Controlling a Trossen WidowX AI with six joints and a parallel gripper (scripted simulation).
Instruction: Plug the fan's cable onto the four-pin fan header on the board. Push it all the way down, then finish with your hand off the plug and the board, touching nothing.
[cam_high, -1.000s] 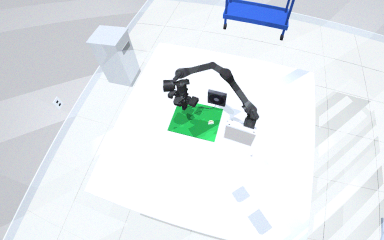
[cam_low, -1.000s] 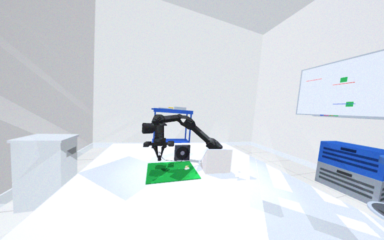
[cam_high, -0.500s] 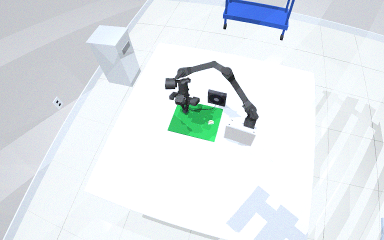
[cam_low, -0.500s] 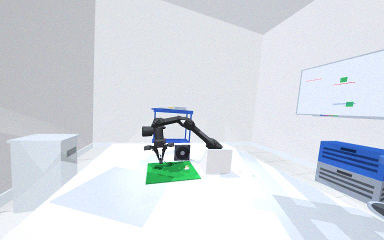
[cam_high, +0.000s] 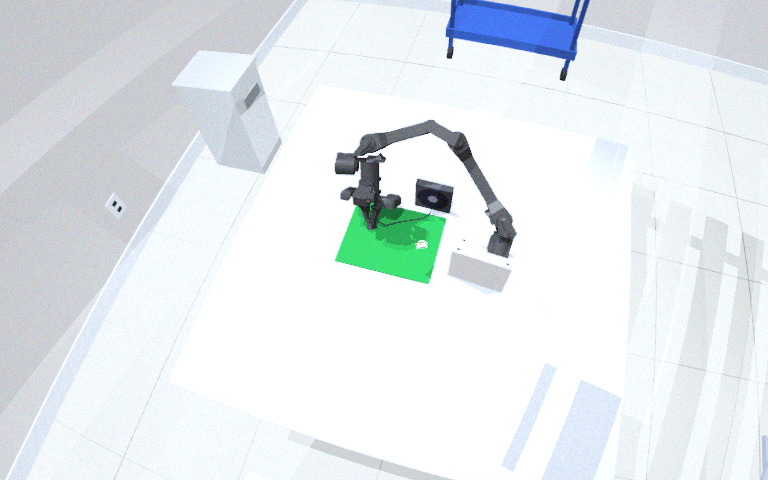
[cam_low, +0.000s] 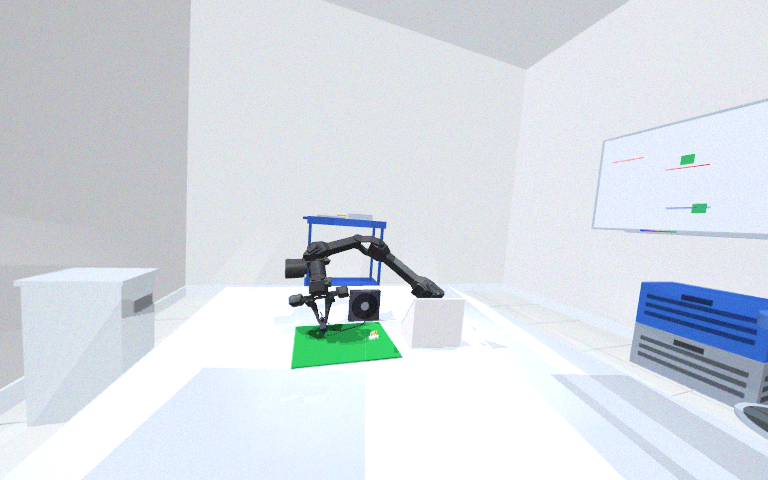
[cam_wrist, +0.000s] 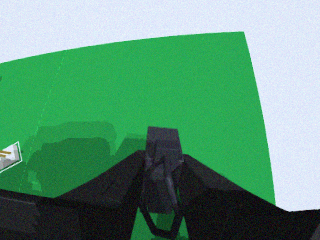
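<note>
Right now my gripper tip is 7 cm past the green board and 7 cm above it. Round my gripper tip: black fan plug 1 cm to the right, 1 cm below; black fan 16 cm to the right, 15 cm behind; white four-pin header 17 cm behind, 6 cm below, 1 cm to the right.
</note>
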